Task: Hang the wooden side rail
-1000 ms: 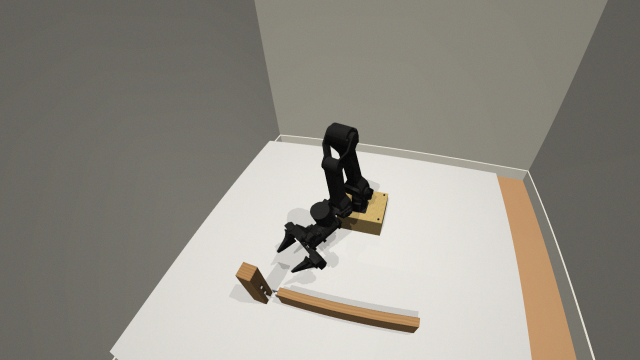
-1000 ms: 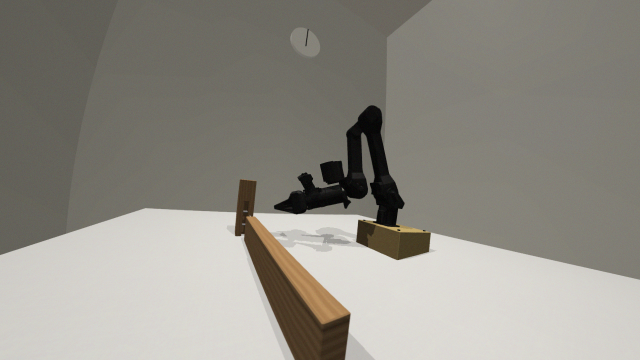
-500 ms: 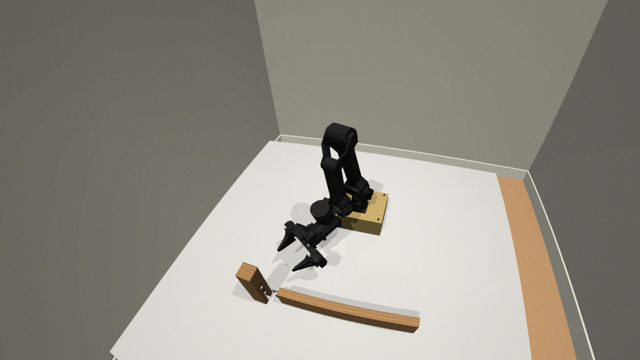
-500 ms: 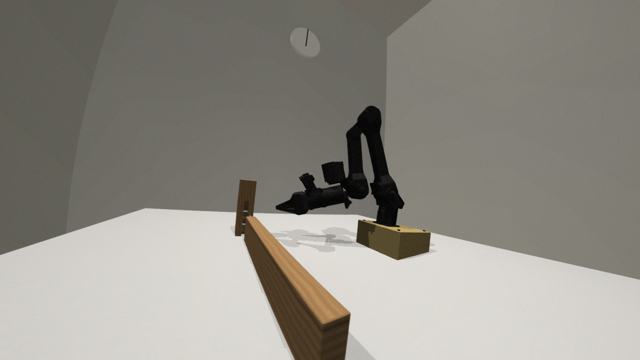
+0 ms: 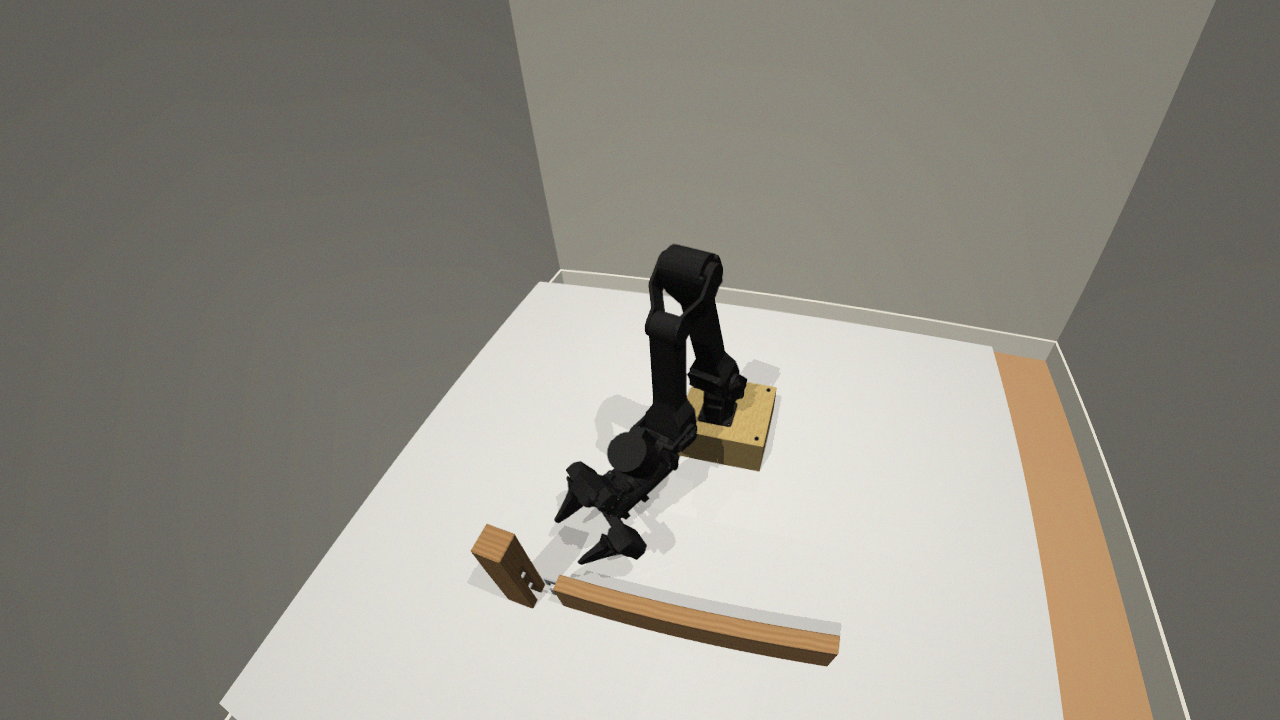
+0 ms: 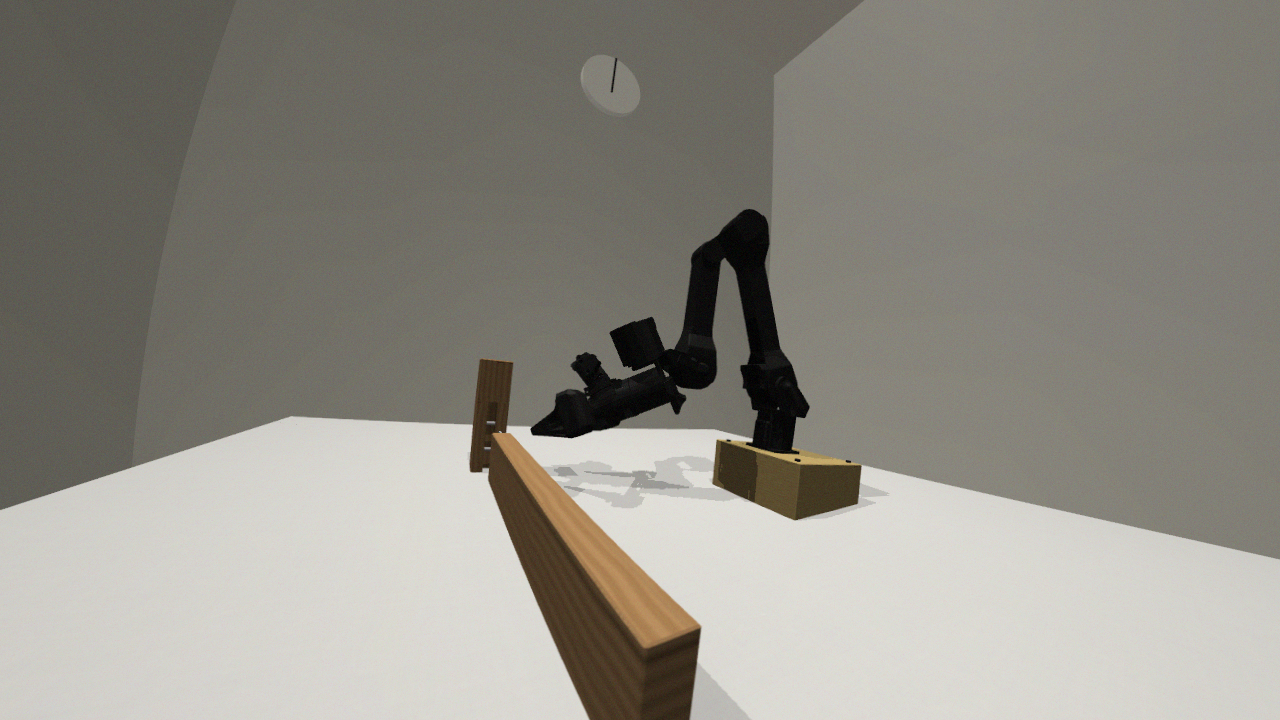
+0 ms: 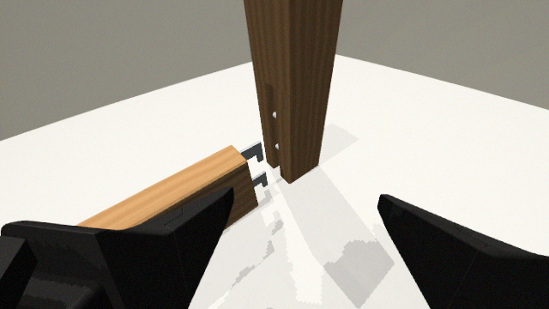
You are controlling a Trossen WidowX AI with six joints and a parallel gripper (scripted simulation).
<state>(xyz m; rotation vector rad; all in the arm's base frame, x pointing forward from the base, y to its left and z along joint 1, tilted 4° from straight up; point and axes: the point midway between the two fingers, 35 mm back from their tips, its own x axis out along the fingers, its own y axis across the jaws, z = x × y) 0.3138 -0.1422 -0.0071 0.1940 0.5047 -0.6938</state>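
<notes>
Now: gripper tip 8 cm short of the wooden headboard post, 6 cm to the left of it and 1 cm below it.
</notes>
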